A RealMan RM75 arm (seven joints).
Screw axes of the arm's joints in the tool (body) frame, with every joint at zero. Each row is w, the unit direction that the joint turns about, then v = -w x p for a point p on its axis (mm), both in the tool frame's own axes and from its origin. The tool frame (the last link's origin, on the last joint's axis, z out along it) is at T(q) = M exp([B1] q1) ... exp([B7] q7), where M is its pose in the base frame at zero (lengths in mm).
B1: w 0 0 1 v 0 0 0
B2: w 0 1 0 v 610 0 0
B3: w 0 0 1 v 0 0 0
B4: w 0 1 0 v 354 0 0
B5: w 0 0 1 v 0 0 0
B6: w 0 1 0 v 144 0 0
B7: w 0 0 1 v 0 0 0
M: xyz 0 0 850.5 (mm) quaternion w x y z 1 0 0 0
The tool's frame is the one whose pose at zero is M.
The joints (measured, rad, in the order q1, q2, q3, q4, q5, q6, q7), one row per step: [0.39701, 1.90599, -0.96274, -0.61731, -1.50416, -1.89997, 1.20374]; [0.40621, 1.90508, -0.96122, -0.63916, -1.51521, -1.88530, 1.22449]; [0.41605, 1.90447, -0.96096, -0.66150, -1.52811, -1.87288, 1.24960]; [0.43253, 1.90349, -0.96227, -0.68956, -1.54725, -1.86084, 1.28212]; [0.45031, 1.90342, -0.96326, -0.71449, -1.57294, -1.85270, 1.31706]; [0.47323, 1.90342, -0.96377, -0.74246, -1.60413, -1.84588, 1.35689]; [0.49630, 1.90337, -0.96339, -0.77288, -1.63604, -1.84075, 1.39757]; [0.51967, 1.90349, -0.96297, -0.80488, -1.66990, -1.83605, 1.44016]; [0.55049, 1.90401, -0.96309, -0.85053, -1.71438, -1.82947, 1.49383]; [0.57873, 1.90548, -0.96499, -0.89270, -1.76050, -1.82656, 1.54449]
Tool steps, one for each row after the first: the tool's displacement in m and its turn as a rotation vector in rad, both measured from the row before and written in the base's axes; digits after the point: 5 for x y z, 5 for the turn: [-0.00301, 0.00522, 0.00139, -0.00009, -0.02076, 0.00033]; [-0.00340, 0.00489, 0.00111, -0.00549, -0.02081, -0.00036]; [-0.00557, 0.00638, 0.00111, -0.01126, -0.02784, 0.00498]; [-0.00544, 0.00553, 0.00011, -0.01868, -0.02965, 0.00299]; [-0.00697, 0.00644, 0.00016, -0.02116, -0.03489, 0.00565]; [-0.00737, 0.00631, 0.00070, -0.01837, -0.03636, 0.00631]; [-0.00757, 0.00620, 0.00083, -0.01671, -0.03899, 0.00477]; [-0.01062, 0.00814, 0.00153, -0.01410, -0.05369, 0.00890]; [-0.00955, 0.00650, 0.00077, -0.01420, -0.05421, 0.00600]
